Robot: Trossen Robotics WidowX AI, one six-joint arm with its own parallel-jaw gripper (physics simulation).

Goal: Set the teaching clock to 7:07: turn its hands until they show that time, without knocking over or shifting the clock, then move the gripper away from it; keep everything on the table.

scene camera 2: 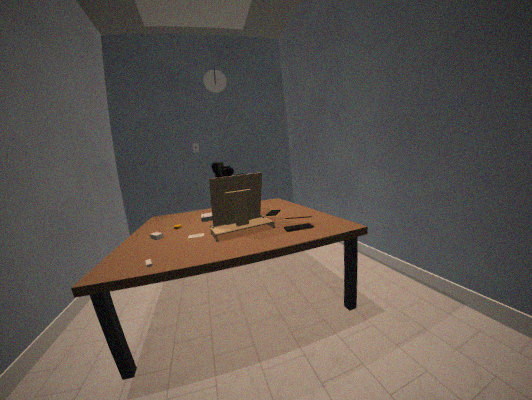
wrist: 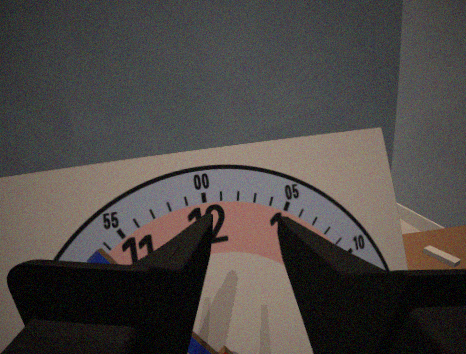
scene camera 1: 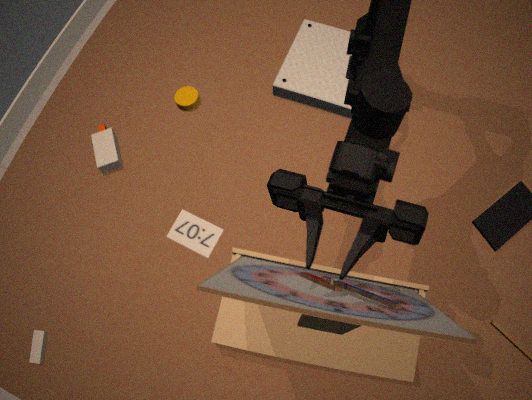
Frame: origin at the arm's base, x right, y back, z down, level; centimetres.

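Where they show: gripper, fingertip midpoint: [scene camera 2: 231, 182] [wrist: 245, 222] [scene camera 1: 324, 273].
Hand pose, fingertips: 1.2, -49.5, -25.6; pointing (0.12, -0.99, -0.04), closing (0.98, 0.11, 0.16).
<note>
Things, the pixels of their top centre, and the offset from my fingertips, as dx, dy, dz. "spot": a spot on its surface instead.
- teaching clock, surface spot: [wrist: 325, 155] spot: +7.2, -4.3, -2.1
- red hour hand, surface spot: [scene camera 1: 315, 277] spot: +0.4, +2.0, +12.9
- 07 card, middle of its top: [scene camera 1: 194, 233] [scene camera 2: 196, 235] +23.0, +7.9, +28.2
- yellow disc, middle of its top: [scene camera 1: 186, 95] [scene camera 2: 177, 225] +33.4, +35.3, +26.4
- white box, middle of its top: [scene camera 1: 103, 143] [scene camera 2: 155, 233] +46.3, +20.6, +25.5
- small white block, middle of its top: [scene camera 1: 36, 346] [wrist: 441, 253] [scene camera 2: 148, 261] +45.4, -20.5, +27.1
- black slab, middle of its top: [scene camera 1: 509, 214] [scene camera 2: 273, 212] -35.3, +25.2, +27.5
The teaching clock [scene camera 1: 220, 283] [scene camera 2: 235, 202] [wrist: 325, 155] stands upright, its back toward scene camera 2. Its blue minute hand [scene camera 1: 370, 293] [wrist: 98, 258] has its tip near the 53 mark; my left finger in the wrist view hides much of it. The red hour hand [scene camera 1: 315, 277] points to the opposite side in scene camera 1; it does not show in the wrist view. My gripper [scene camera 1: 325, 272] [wrist: 245, 222] is partly open and empty, in front of the upper face, with its fingertips over the 12 and the 1. The 7:07 card [scene camera 1: 195, 233] [scene camera 2: 196, 235] lies beside the clock.
A yellow disc [scene camera 1: 186, 96] [scene camera 2: 177, 226], a white box [scene camera 1: 106, 149] [scene camera 2: 156, 235] and a small white block [scene camera 1: 37, 346] [scene camera 2: 148, 262] [wrist: 441, 255] lie on the card's side. A white plate [scene camera 1: 315, 65] is under the arm; a black slab [scene camera 1: 505, 216] [scene camera 2: 273, 212] lies across from it.
</note>
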